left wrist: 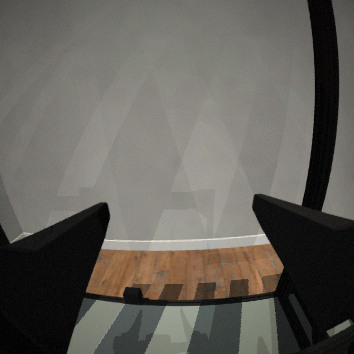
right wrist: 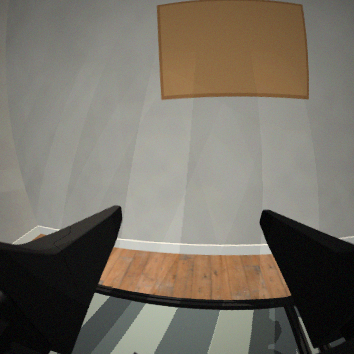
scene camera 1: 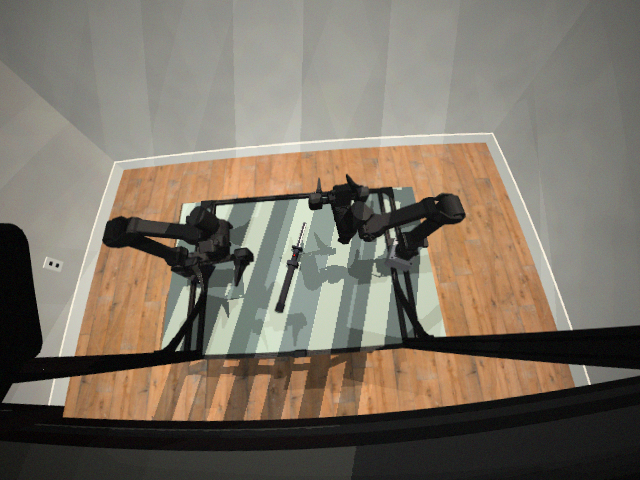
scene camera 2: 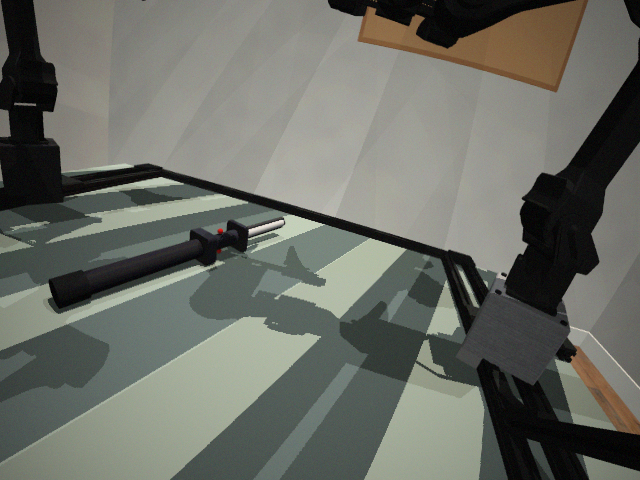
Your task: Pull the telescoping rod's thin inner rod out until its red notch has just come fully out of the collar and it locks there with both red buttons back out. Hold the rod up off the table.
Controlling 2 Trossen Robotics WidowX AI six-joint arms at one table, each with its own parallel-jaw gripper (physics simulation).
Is my left gripper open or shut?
Open.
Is my right gripper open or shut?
Open.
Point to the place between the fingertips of my right gripper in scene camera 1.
332,176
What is my right gripper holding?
Nothing.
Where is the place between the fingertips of my left gripper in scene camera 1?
At 220,289
